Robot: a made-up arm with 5 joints.
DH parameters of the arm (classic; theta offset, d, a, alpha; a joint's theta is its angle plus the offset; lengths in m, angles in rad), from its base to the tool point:
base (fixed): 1.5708 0.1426 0 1.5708
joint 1: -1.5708 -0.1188 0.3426 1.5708
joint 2: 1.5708 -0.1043 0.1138 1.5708
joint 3: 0 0.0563 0.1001 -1.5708
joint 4: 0 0.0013 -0.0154 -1.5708
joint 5: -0.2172 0 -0.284 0
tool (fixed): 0.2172 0.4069 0 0
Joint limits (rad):
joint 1: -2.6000..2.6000
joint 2: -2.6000..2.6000
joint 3: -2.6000..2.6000
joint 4: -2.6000..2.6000
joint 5: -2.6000..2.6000
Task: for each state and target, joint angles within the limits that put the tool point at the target. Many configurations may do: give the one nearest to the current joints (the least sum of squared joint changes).
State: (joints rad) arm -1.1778 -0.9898 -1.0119 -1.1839 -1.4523
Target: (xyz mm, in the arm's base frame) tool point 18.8 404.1 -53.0
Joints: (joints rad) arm -0.3398 -0.8479 -1.4654 -0.7207 -1.1529
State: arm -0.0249 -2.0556 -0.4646 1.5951 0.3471
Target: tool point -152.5 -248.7 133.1
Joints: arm -0.5411 -2.3147 -0.6460 1.1882 0.5850
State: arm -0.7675 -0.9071 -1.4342 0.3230 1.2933
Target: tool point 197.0 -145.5 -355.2
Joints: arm 0.1154 -1.0713 -1.3310 0.4907 1.1205
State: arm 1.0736 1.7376 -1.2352 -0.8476 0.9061
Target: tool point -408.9 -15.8 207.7
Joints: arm 0.9658 1.2071 -1.1871 -0.3413 0.8161
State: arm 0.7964 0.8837 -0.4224 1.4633 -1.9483
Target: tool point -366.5 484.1 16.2
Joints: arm 0.8245 0.8479 -0.3159 1.4869 -1.9460
